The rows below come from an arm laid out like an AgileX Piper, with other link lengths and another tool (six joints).
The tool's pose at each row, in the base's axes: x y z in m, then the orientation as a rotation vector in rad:
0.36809, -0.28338, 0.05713, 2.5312, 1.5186, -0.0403
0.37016, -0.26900, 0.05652, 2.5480, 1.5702, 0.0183
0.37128, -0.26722, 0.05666, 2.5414, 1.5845, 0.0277
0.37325, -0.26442, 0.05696, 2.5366, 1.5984, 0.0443
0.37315, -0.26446, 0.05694, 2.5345, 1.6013, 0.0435
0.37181, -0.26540, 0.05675, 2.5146, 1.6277, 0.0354
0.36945, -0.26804, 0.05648, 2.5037, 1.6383, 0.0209
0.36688, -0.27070, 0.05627, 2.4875, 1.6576, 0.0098
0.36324, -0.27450, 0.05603, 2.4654, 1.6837, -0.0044
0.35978, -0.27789, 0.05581, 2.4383, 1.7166, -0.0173
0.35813, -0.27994, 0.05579, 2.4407, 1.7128, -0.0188
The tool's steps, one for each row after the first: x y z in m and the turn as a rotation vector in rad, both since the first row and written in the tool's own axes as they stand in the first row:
0.01359, -0.00486, -0.00177, 0.0135, 0.0565, -0.0204
0.01566, -0.00467, -0.00214, 0.0114, 0.0636, -0.0303
0.01900, -0.00418, -0.00278, 0.0081, 0.0755, -0.0388
0.01892, -0.00425, -0.00276, 0.0080, 0.0751, -0.0412
0.01749, -0.00502, -0.00251, 0.0072, 0.0708, -0.0635
0.01410, -0.00592, -0.00195, 0.0085, 0.0615, -0.0742
0.01058, -0.00699, -0.00147, 0.0087, 0.0548, -0.0914
0.00557, -0.00848, -0.00084, 0.0089, 0.0464, -0.1149
0.00100, -0.00999, -0.00028, 0.0085, 0.0393, -0.1439
-0.00157, -0.01051, -0.00002, 0.0090, 0.0381, -0.1410

